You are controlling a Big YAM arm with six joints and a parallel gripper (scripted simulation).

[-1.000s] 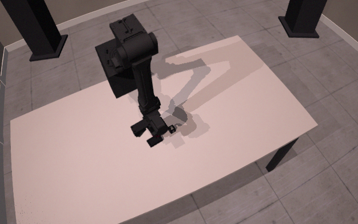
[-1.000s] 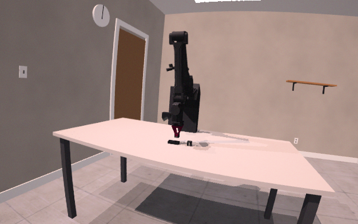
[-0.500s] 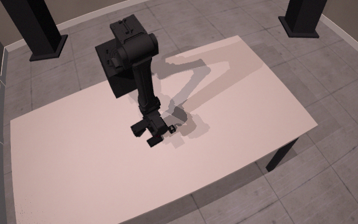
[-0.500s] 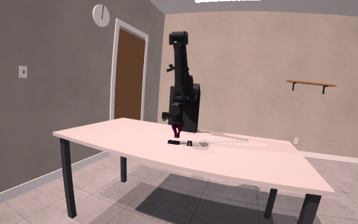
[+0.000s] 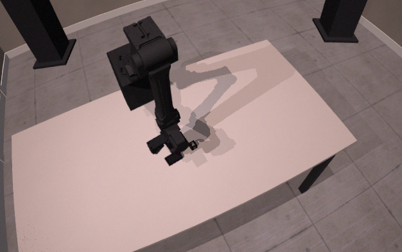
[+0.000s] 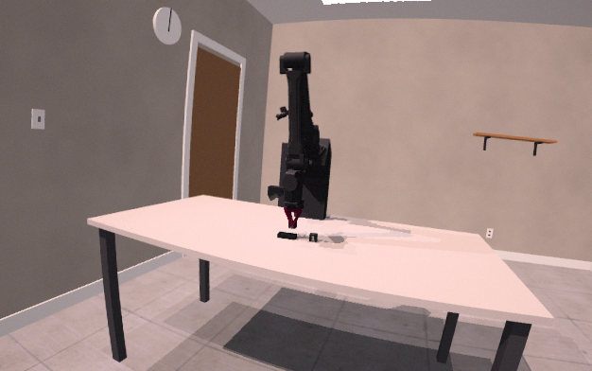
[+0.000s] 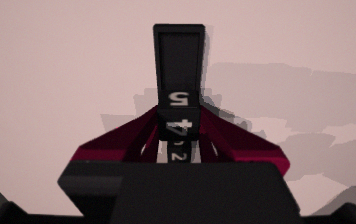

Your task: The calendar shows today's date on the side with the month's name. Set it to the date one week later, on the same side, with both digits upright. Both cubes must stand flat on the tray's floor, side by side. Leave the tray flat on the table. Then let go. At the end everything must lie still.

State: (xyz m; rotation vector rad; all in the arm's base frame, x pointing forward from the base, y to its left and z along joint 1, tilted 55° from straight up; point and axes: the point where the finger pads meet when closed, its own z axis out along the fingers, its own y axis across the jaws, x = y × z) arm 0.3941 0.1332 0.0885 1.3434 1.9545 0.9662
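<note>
The black calendar block lies right at my hand. The rest, counted from my hand: black tray (10 mm ahead, 20 mm to the right, 50 mm below).
</note>
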